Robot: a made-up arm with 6 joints.
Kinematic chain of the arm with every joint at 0, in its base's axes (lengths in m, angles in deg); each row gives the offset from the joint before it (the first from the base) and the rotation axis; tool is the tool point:
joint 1: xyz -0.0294 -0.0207 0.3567 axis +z
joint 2: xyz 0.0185 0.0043 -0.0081 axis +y
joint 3: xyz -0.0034 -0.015 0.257 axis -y
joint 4: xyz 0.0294 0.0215 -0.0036 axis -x
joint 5: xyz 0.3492 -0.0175 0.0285 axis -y
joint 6: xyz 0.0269 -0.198 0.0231 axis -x
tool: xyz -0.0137 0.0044 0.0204
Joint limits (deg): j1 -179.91..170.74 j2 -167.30..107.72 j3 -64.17..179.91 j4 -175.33..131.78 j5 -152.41..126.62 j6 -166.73..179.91
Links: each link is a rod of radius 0.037 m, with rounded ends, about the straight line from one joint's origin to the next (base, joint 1, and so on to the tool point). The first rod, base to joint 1, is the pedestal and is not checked.
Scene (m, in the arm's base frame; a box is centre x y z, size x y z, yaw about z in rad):
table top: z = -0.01
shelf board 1: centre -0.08 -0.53 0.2 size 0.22 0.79 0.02 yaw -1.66
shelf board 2: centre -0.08 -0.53 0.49 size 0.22 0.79 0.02 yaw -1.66
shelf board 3: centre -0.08 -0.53 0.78 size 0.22 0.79 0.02 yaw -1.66
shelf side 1: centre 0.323 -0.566 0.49 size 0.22 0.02 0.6 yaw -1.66
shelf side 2: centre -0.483 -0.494 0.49 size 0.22 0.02 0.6 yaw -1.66
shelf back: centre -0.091 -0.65 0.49 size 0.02 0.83 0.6 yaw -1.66
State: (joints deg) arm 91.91 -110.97 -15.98 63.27 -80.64 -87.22
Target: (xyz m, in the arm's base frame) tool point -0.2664 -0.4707 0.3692
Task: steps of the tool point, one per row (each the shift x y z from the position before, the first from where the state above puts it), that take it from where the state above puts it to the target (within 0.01 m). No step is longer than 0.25 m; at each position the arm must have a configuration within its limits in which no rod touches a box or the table.
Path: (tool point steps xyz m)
1: -0.2120 0.0319 -0.0090
2: -0.1642 0.1178 -0.0106
3: -0.0871 0.1684 -0.0119
4: -0.0014 0.1771 -0.0128
5: 0.0732 0.1473 -0.0133
6: 0.1218 0.0907 -0.0133
7: -0.1245 -0.0642 -0.0237
8: -0.0970 -0.1281 -0.0320
9: -0.0344 -0.1766 -0.0407
10: 0.0529 -0.1900 -0.0491
11: 0.1428 -0.1562 -0.0563

